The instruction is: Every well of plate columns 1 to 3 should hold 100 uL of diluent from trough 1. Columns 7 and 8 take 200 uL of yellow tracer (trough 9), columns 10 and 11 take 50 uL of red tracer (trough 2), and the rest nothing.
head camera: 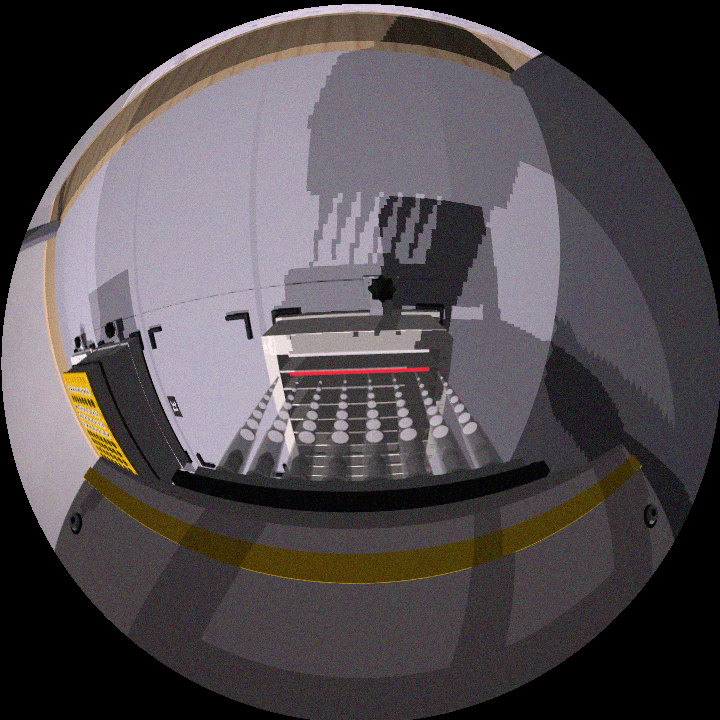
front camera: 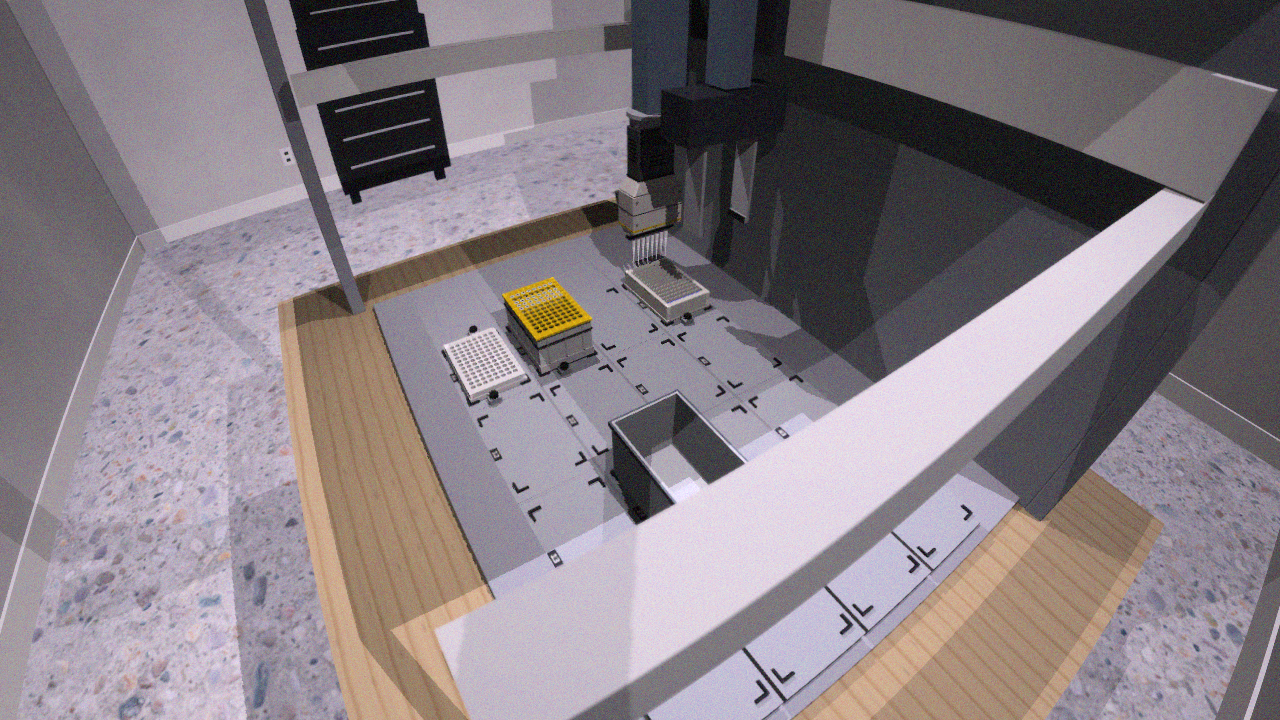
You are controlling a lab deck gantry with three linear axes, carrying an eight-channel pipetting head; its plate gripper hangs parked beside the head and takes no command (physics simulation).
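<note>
The pipetting head (front camera: pixel 648 210) stands over the back end of the trough reservoir (front camera: pixel 646 299) (head camera: pixel 272 349). It carries a row of clear tips (front camera: pixel 648 247) (head camera: pixel 373 429), whose lower ends are down near the red liquid line (head camera: pixel 359 371). Whether they dip into it I cannot tell. Other troughs look grey, and their liquids are hard to make out. The white well plate (front camera: pixel 486 360) lies at the left; its well contents are too small to tell. The yellow tip rack (front camera: pixel 547 308) (head camera: pixel 100 423) stands between plate and reservoir. My plate gripper (front camera: pixel 718 219) hangs parked beside the head, blades apart, empty.
A deep grey open-topped bin (front camera: pixel 628 465) stands nearer the front of the deck. A thick pale beam (front camera: pixel 805 447) crosses the front view and hides part of the bin and deck. Dark knobs (front camera: pixel 686 317) (head camera: pixel 382 288) sit beside the labware. A dark panel runs along the right side.
</note>
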